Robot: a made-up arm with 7 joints. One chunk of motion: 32 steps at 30 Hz.
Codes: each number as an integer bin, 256 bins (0 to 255) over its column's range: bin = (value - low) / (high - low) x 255, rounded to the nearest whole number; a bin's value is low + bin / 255 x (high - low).
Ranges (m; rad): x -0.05..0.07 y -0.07..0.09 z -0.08..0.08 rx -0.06..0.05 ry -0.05..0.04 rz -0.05..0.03
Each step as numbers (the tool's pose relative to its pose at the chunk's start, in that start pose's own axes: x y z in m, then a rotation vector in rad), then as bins.
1 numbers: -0.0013 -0.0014 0.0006 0.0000 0.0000 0.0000
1 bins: 103 109 128 139 142 159
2 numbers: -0.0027 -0.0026 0.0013 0.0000 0.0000 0.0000
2 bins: 101 107 130 139 142 159
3 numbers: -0.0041 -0.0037 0.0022 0.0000 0.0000 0.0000
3 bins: 98 106 131 139 142 159
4 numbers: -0.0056 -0.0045 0.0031 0.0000 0.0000 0.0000
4 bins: 94 104 132 139 142 159
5 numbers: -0.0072 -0.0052 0.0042 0.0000 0.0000 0.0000
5 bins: 91 103 134 139 142 159
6 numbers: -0.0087 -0.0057 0.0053 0.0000 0.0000 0.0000
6 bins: 88 102 136 139 142 159
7 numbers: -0.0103 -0.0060 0.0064 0.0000 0.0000 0.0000
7 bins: 84 102 138 139 142 159
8 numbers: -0.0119 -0.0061 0.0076 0.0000 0.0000 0.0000
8 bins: 81 102 140 139 142 159
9 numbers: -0.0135 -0.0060 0.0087 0.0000 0.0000 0.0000
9 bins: 78 102 141 139 142 159
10 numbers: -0.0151 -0.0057 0.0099 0.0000 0.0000 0.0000
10 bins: 74 102 143 139 142 159
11 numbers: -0.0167 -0.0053 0.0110 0.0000 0.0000 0.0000
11 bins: 71 103 145 139 142 159
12 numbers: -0.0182 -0.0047 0.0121 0.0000 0.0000 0.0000
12 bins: 68 104 147 139 142 159
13 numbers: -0.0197 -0.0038 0.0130 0.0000 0.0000 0.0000
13 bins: 64 106 148 139 142 159
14 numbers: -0.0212 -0.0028 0.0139 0.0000 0.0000 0.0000
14 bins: 61 107 150 139 142 159
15 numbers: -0.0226 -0.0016 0.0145 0.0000 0.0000 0.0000
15 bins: 58 109 151 139 142 159
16 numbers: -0.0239 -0.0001 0.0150 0.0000 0.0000 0.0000
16 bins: 55 111 151 139 142 159
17 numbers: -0.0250 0.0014 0.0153 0.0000 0.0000 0.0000
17 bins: 53 114 152 139 142 159
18 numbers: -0.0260 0.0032 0.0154 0.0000 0.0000 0.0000
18 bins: 51 117 152 139 142 159
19 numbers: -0.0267 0.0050 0.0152 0.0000 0.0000 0.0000
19 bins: 50 120 152 139 142 159
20 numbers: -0.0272 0.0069 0.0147 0.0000 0.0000 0.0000
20 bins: 48 123 151 139 142 159
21 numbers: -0.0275 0.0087 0.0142 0.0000 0.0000 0.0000
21 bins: 48 125 150 139 142 159
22 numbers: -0.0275 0.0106 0.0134 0.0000 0.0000 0.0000
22 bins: 48 128 149 139 142 159
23 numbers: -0.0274 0.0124 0.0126 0.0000 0.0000 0.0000
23 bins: 48 131 148 139 142 159
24 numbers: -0.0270 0.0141 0.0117 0.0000 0.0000 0.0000
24 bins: 49 134 146 139 142 159
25 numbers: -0.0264 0.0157 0.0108 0.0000 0.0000 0.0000
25 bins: 50 137 145 139 142 159
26 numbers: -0.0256 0.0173 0.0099 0.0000 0.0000 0.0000
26 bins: 52 139 143 139 142 159
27 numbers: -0.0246 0.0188 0.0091 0.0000 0.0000 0.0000
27 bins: 54 142 142 139 142 159
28 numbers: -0.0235 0.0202 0.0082 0.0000 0.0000 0.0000
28 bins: 56 144 141 139 142 159
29 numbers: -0.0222 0.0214 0.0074 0.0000 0.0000 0.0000
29 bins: 59 146 139 139 142 159
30 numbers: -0.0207 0.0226 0.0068 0.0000 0.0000 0.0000
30 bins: 62 148 138 139 142 159
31 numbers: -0.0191 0.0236 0.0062 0.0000 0.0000 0.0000
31 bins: 66 149 137 139 142 159
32 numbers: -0.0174 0.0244 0.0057 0.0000 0.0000 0.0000
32 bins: 69 150 137 139 142 159
